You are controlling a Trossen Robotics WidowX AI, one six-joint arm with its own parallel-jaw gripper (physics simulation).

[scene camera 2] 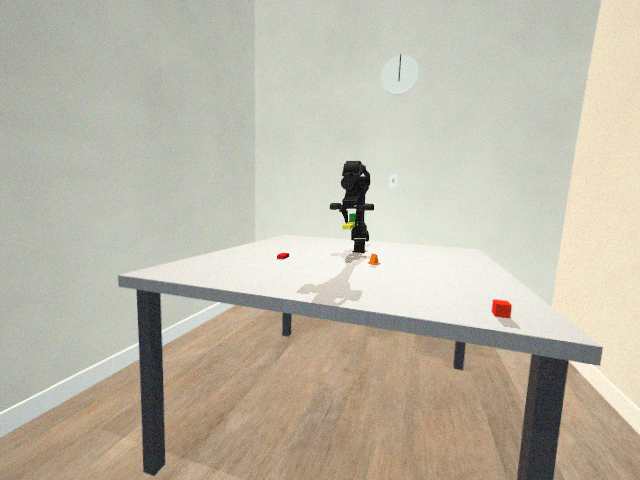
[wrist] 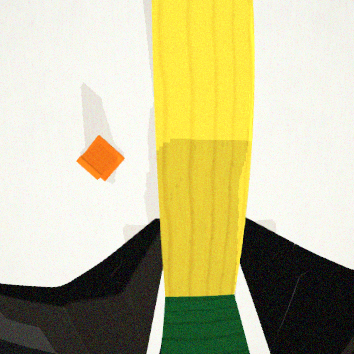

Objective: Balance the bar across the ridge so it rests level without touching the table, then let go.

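Where they show: gripper, fingertip midpoint: (wrist: 198, 225); arm's base at its link origin: (scene camera 2: 359, 251).
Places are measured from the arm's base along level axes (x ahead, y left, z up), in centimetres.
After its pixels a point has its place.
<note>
The bar, a long yellow piece (scene camera 2: 347, 225) @(x 38.2, y 1.6, z 17.1 cm) (wrist: 204, 90) @(x 33.7, y 1.1, z 17.3 cm) with a green block (scene camera 2: 352, 217) @(x 24.9, y 0.8, z 19.6 cm) (wrist: 204, 325) @(x 24.9, y 0.8, z 19.2 cm) at its near part in the wrist view, is held well above the table. My gripper (scene camera 2: 350, 222) @(x 27.8, y 1.0, z 15.9 cm) (wrist: 198, 225) @(x 27.8, y 1.0, z 15.9 cm) is shut on the yellow bar, with one black finger at each side. The ridge, a small orange wedge (scene camera 2: 373, 259) @(x 28.1, y 11.6, z 2.0 cm) (wrist: 101, 157) @(x 27.5, y 11.0, z 2.0 cm), stands on the table. It is to the left of the bar in the wrist view, and lower and to the right of it in the scene view. The bar and the ridge are apart. The bar's far end is cut off in the wrist view.
A flat red block (scene camera 2: 282, 255) @(x 36.5, y -28.0, z 1.6 cm) lies on the white table (scene camera 2: 222, 268) @(x 62.9, y -40.5, z 0.0 cm) to the left in the scene view. A red cube (scene camera 2: 500, 308) @(x 75.7, y 49.4, z 2.2 cm) stands near the front right edge. The arm's base (scene camera 2: 359, 245) @(x 3.7, y 0.7, z 3.9 cm) is close behind the ridge.
</note>
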